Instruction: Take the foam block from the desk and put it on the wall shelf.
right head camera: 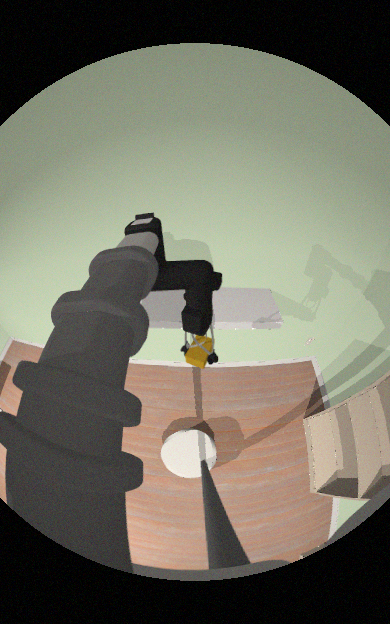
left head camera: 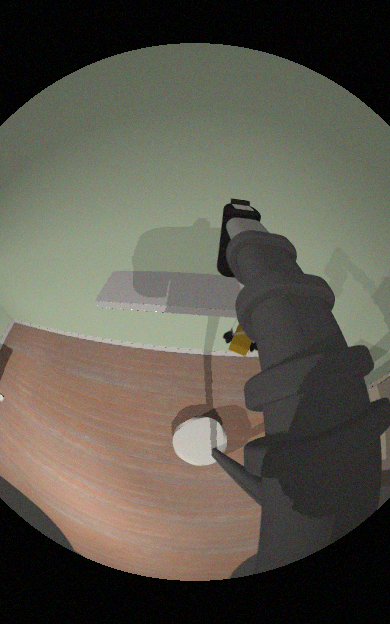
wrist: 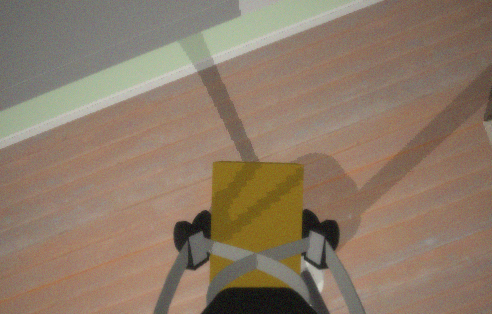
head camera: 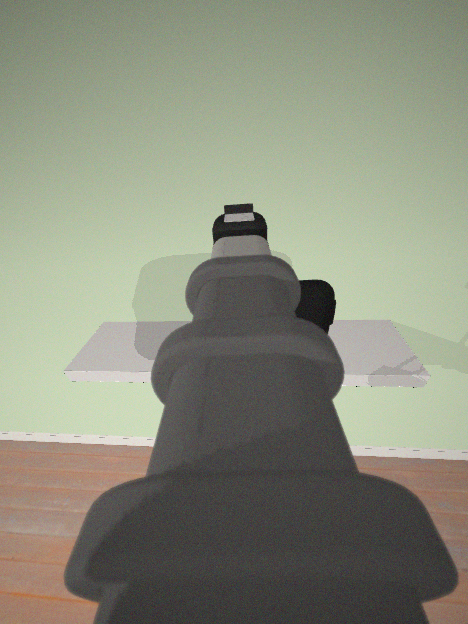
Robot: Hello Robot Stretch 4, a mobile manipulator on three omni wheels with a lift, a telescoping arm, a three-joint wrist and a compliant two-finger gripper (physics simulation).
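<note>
The yellow foam block (left head camera: 240, 344) (right head camera: 200, 351) (wrist: 257, 200) is held between the two black fingertips of my gripper (right head camera: 199, 354) (wrist: 255, 228). The gripper points down and the block hangs over the floor. The wall shelf (head camera: 120, 345) (left head camera: 195, 292) (right head camera: 245, 305) is a pale grey board on the green wall. In the right head view the gripper and block show in front of the shelf, below its front edge in the picture. In the wrist view part of the shelf (wrist: 90, 45) shows at the top left, apart from the block. In the head view the arm hides the block and the shelf's middle.
A round white disc (left head camera: 195, 442) (right head camera: 182, 454) lies low over the wooden floor (left head camera: 125, 425) (right head camera: 280, 450), near the robot's base. A beige open-fronted shelf unit (right head camera: 309, 457) stands at the right. The arm's shadow falls on the wall and the shelf.
</note>
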